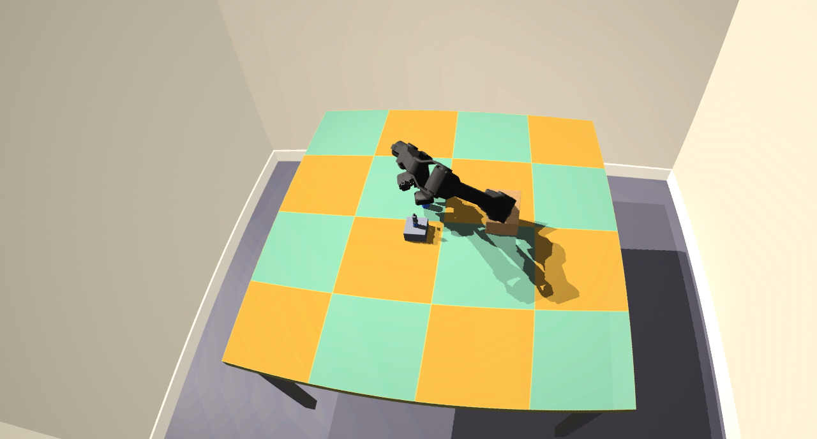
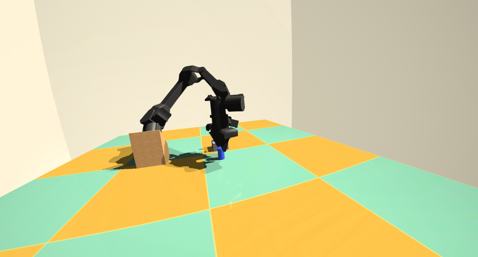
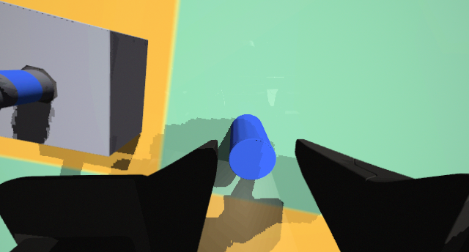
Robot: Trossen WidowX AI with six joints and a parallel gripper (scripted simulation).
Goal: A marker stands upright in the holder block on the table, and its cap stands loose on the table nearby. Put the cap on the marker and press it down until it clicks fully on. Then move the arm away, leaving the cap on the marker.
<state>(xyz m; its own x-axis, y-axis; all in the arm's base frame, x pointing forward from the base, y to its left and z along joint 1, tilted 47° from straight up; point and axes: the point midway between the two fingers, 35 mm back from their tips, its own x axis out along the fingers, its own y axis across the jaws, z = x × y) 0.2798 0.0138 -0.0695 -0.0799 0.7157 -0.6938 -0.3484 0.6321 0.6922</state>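
Now: gripper tip 10 mm past the marker cap and 10 mm above it.
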